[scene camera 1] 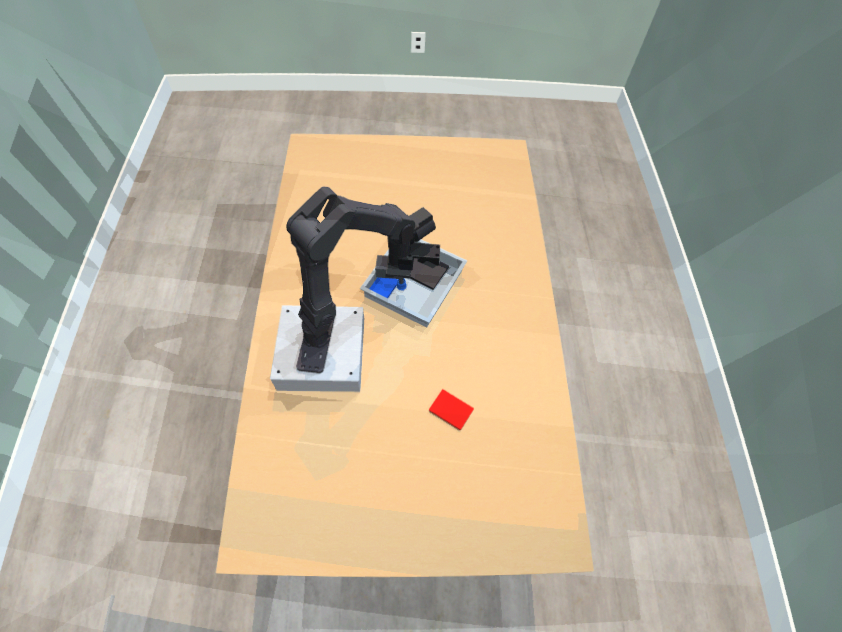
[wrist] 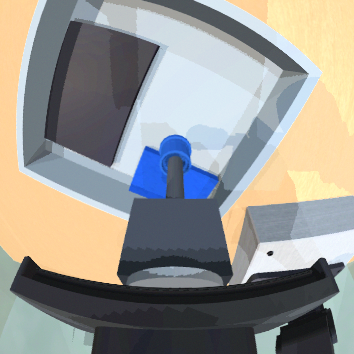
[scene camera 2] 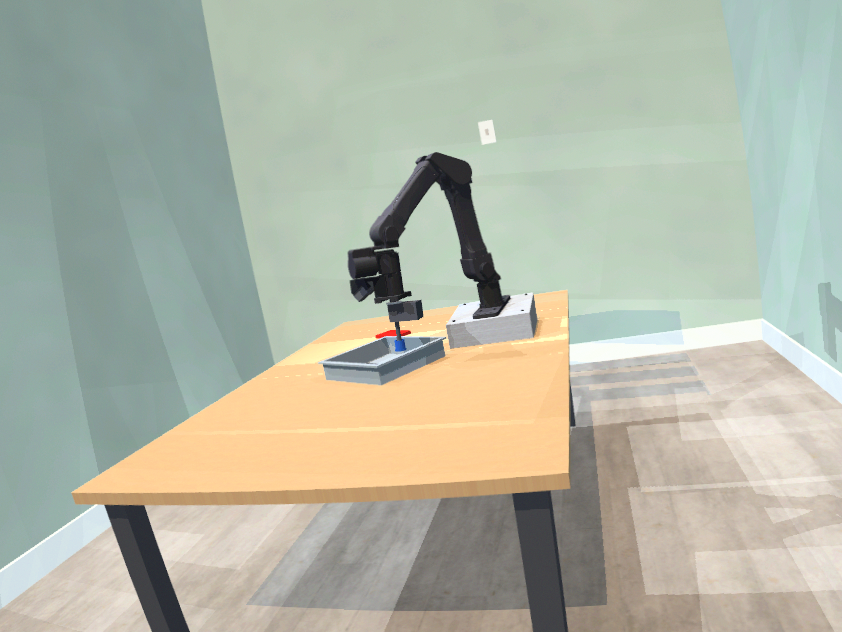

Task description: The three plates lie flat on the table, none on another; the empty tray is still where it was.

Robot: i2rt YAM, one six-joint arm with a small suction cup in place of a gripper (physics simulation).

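Places are measured from the arm's base along level axes (x down, y back, z left), in metres.
Pixels of known places: hand at its tool point: (scene camera 1: pixel 401 286) (wrist: pixel 174 148) (scene camera 2: pixel 400 350); arm's base at its link origin: (scene camera 1: pixel 317 338) (scene camera 2: pixel 492 308).
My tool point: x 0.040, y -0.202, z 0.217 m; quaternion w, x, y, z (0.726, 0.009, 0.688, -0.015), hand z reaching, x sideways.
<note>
Ahead of a thing's pixels: the offset from my tool point to its top centre. Level surfaces: height alone.
My suction cup (scene camera 1: pixel 401 285) (scene camera 2: pixel 399 345) (wrist: pixel 175 147) is inside the grey-blue tray @(dx -0.016, dy -0.035, dz +0.037 m) (scene camera 1: pixel 429 321) (scene camera 2: pixel 353 374) (wrist: pixel 75 183), above its floor, with no plate attached. The small blue plate @(dx +0.021, dy +0.057, dz +0.004 m) (scene camera 1: pixel 380 288) (wrist: pixel 150 172) lies in the tray's left corner in scene camera 1. In the wrist view the cup overlaps this plate's edge. The larger dark brown plate @(dx +0.020, dy -0.050, dz +0.091 m) (scene camera 1: pixel 431 274) (wrist: pixel 100 90) lies in the tray along another wall, partly hidden by the arm in scene camera 1. The red plate @(dx +0.024, dy -0.171, dz -0.349 m) (scene camera 1: pixel 451 409) (scene camera 2: pixel 393 334) lies flat on the table, apart from the tray.
The wooden table @(dx +0.034 m) (scene camera 1: pixel 503 476) (scene camera 2: pixel 408 448) carries everything. The arm's pale base block (scene camera 1: pixel 285 340) (scene camera 2: pixel 489 331) (wrist: pixel 300 220) stands close to the tray, to its lower left in scene camera 1. The tray's raised walls surround the cup.
</note>
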